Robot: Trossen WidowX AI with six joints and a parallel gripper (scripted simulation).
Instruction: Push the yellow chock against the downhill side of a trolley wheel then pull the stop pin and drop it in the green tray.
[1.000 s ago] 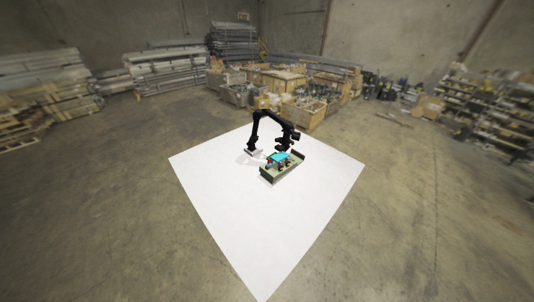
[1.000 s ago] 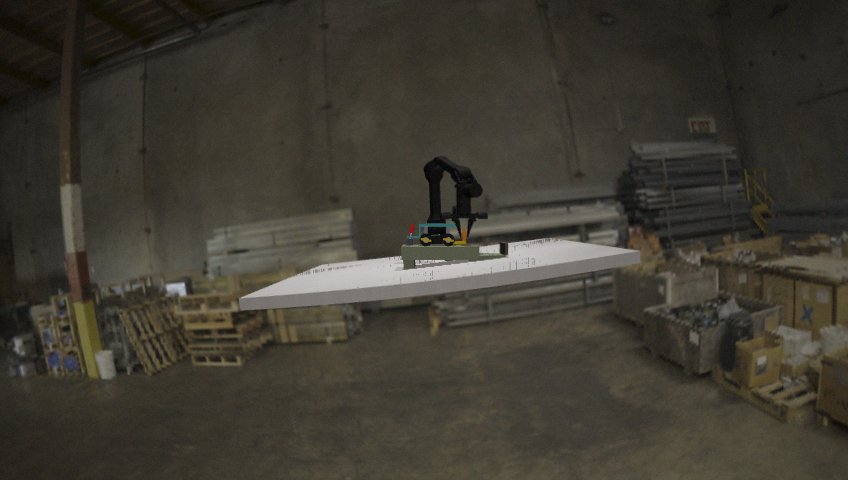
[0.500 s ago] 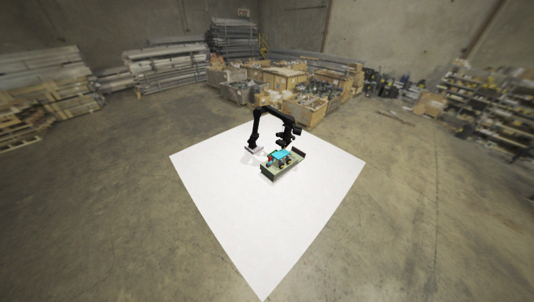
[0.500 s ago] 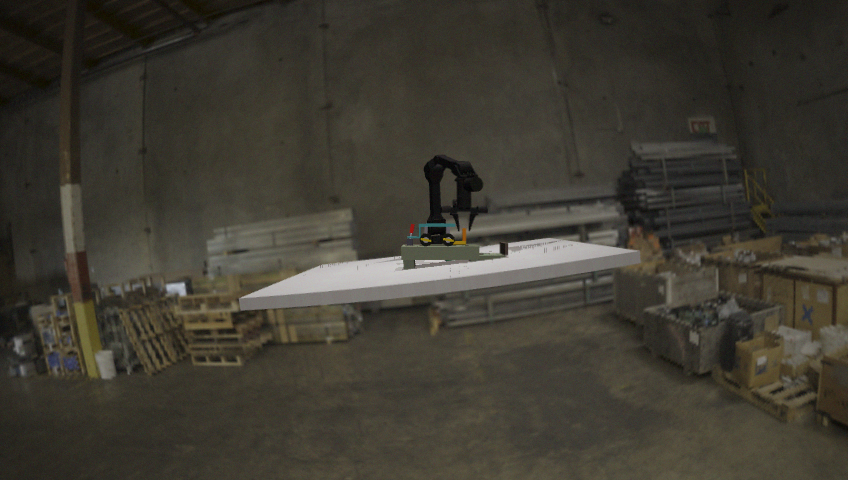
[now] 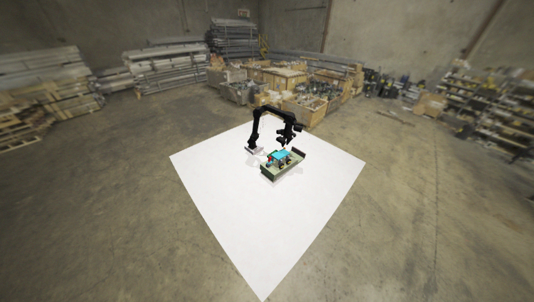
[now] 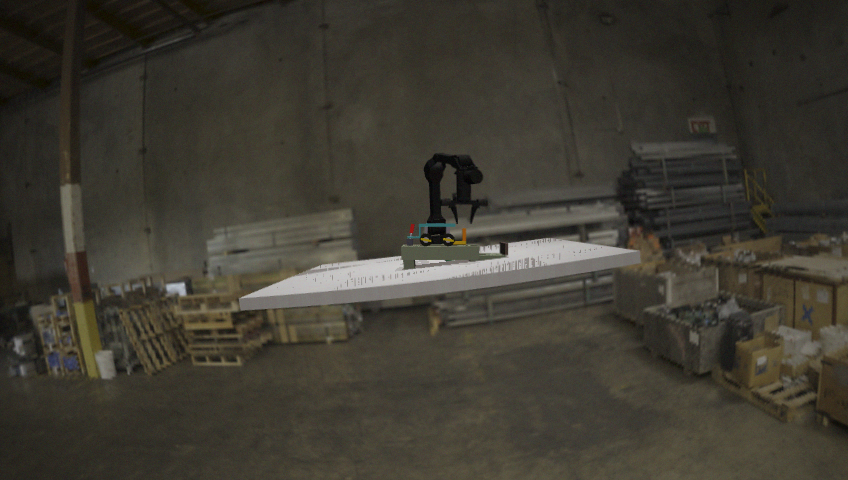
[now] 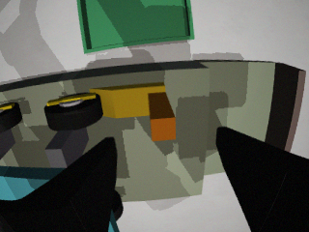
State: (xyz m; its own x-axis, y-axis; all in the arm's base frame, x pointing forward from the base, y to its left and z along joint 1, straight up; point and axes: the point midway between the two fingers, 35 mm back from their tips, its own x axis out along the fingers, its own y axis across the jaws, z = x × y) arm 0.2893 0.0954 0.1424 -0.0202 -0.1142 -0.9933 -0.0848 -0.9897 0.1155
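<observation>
Now: the red-headed stop pin 2 cm ahead of my gripper tip, 21 cm to the right of it and 1 cm below it. The rest, counted from my gripper tip: trolley 5 cm ahead, 12 cm to the right, 3 cm below; then yellow chock 3 cm to the right, 6 cm below; then grey-green ramp 5 cm ahead, 11 cm to the right, 10 cm below.
</observation>
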